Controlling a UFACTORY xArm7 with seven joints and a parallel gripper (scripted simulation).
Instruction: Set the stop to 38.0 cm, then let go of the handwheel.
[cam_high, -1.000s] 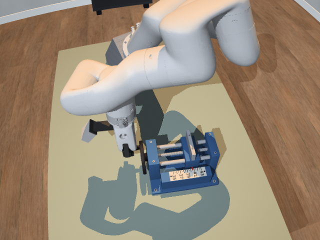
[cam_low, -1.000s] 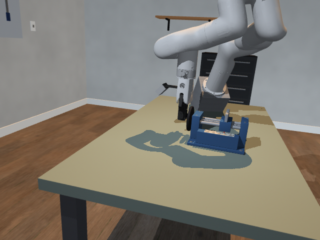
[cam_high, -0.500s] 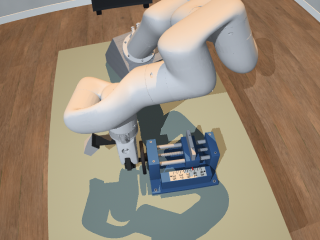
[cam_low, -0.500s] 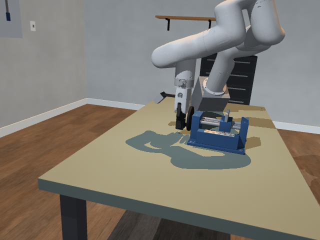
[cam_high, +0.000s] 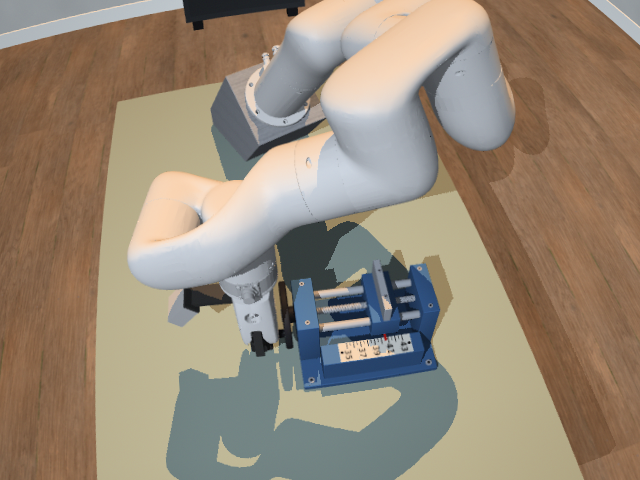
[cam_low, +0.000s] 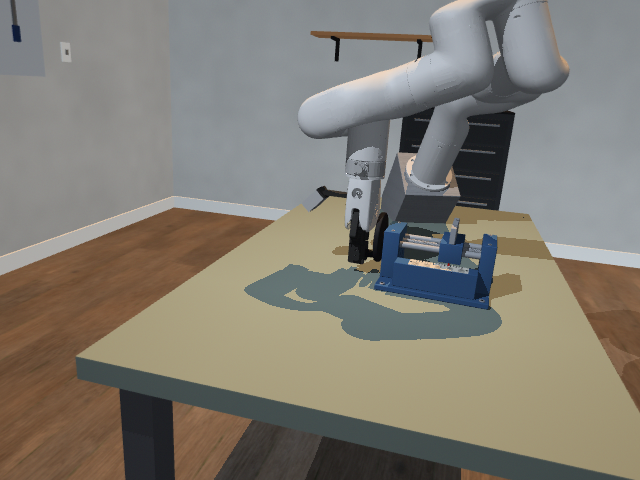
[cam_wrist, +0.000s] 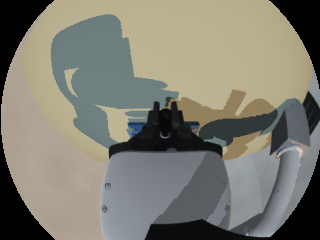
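The handwheel lies 2 cm to the left of my hand and 1 cm above it. The rest, counted from my hand: stop plate (17 cm to the left, 5 cm above, 3 cm ahead).
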